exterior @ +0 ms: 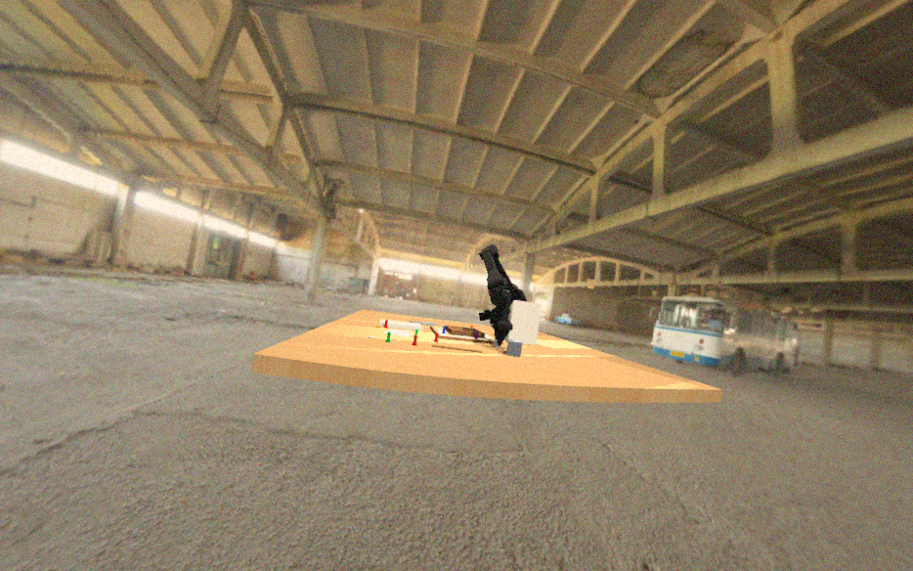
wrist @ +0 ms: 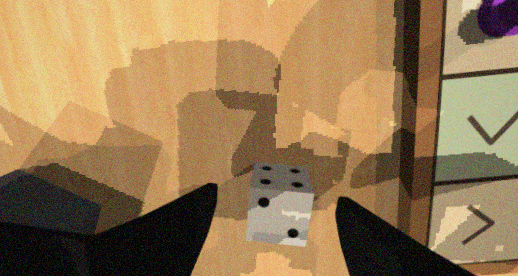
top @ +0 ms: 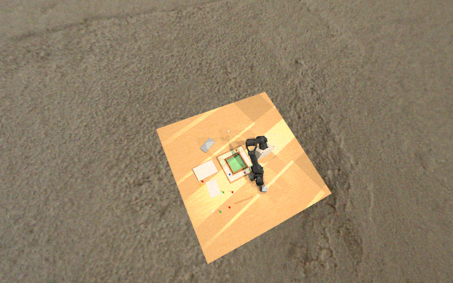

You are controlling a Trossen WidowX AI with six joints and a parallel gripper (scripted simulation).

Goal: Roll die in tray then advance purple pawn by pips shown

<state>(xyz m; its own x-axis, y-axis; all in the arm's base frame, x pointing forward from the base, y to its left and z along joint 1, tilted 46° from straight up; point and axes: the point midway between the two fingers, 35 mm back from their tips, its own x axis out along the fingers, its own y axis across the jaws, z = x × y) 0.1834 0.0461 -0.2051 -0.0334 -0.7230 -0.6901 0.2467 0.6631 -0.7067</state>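
Right now my gripper tip is 6 cm short of the purple pawn, 9 cm to the left of it and 2 cm below it. Round my gripper tip: white die (right at my gripper tip); then grey cube (1 cm behind, 13 cm to the left, 1 cm above); then black disc (7 cm behind, 2 cm to the left, 1 cm below).
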